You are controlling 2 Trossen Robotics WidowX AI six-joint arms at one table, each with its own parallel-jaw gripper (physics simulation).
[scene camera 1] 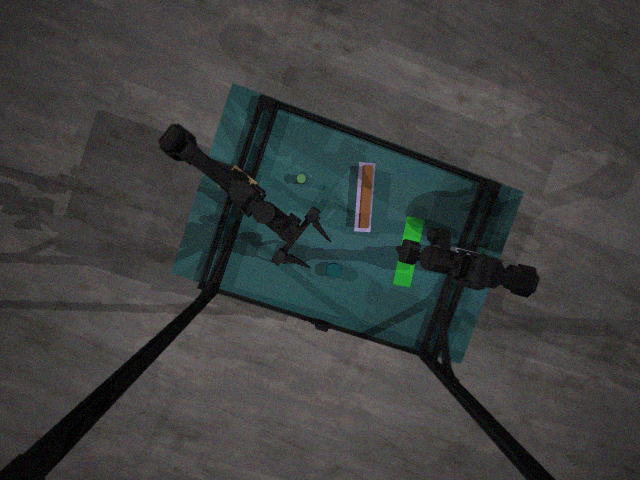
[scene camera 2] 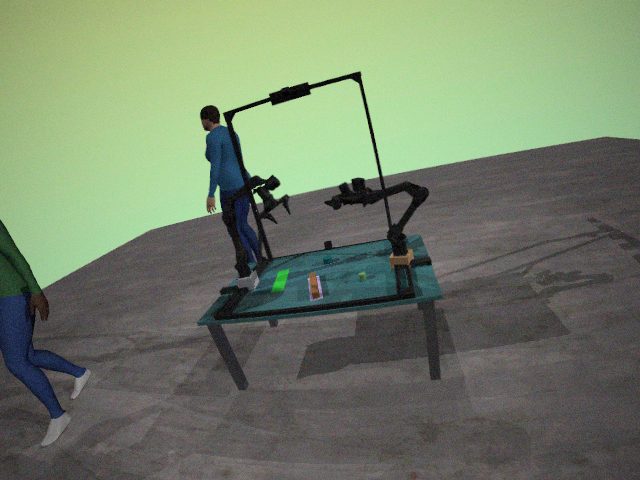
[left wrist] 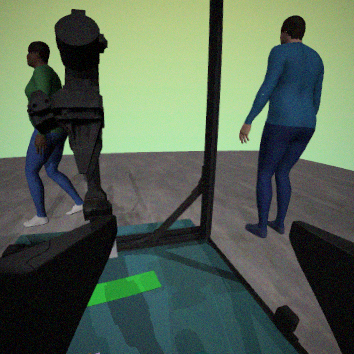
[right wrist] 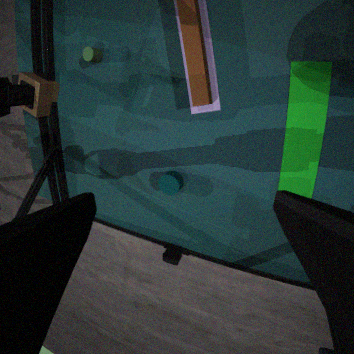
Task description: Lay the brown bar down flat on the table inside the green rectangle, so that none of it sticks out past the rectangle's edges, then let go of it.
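The brown bar lies on the table, over a lavender-edged rectangle. The green rectangle lies apart from it, to its right in scene camera 1, and bears no bar. In that view the right arm covers its middle. My left gripper is open and empty, high above the table. My right gripper is open and empty, raised above the table on the green rectangle's side, tilted in scene camera 2.
A teal cylinder and a small pale green cylinder stand on the table. A black frame rises from the table. Two people stand beyond the table in the left wrist view.
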